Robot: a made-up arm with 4 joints.
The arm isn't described. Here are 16 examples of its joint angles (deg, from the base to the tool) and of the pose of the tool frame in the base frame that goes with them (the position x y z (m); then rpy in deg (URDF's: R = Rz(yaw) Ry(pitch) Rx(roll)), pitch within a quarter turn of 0, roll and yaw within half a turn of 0).
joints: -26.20 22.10 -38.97 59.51
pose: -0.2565 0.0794 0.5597 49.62 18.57 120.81
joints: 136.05 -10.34 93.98 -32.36
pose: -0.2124 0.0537 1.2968 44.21 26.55 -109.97
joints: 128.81 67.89 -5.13 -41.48
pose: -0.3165 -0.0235 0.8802 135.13 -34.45 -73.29
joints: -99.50 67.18 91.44 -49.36
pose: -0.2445 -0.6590 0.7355 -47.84 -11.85 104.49
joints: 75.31 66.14 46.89 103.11
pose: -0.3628 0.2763 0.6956 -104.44 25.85 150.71
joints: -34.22 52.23 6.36 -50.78
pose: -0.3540 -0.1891 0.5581 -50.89 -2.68 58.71
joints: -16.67 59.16 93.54 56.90
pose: -0.2832 -0.1054 0.2179 -81.42 20.56 153.05
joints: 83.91 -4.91 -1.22 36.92
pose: -0.2981 0.0794 1.0176 64.94 -72.66 16.39
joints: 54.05 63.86 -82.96 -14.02
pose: -0.2023 0.1368 0.9730 9.16 6.85 104.47
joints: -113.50 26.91 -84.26 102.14
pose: -0.1255 -0.3191 0.4595 147.27 59.78 123.88
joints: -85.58 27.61 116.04 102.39
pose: -0.1772 -0.6353 0.4118 58.28 45.53 -96.51
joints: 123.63 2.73 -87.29 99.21
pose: -0.0319 -0.2359 1.0469 -79.53 -10.42 -87.72
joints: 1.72 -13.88 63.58 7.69
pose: -0.2840 0.1818 0.3516 -76.65 -39.15 61.07
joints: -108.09 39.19 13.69 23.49
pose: -0.3703 -0.3850 0.6995 101.55 69.56 -143.20
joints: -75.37 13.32 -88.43 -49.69
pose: -0.0224 -0.1102 0.4727 -121.97 16.93 -63.27
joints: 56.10 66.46 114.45 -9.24
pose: -0.2176 0.4343 0.6191 152.46 -9.53 -143.10
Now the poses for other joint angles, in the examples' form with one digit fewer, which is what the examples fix.
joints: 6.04 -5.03 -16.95 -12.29
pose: -0.267 0.143 0.670 -7.5 0.5 27.8
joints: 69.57 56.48 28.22 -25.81
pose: -0.347 0.164 0.684 129.5 -71.0 -84.7
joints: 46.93 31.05 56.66 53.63
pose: -0.358 0.298 0.609 -89.4 -32.5 130.3
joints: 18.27 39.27 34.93 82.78
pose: -0.395 0.122 0.478 -40.6 10.6 152.8
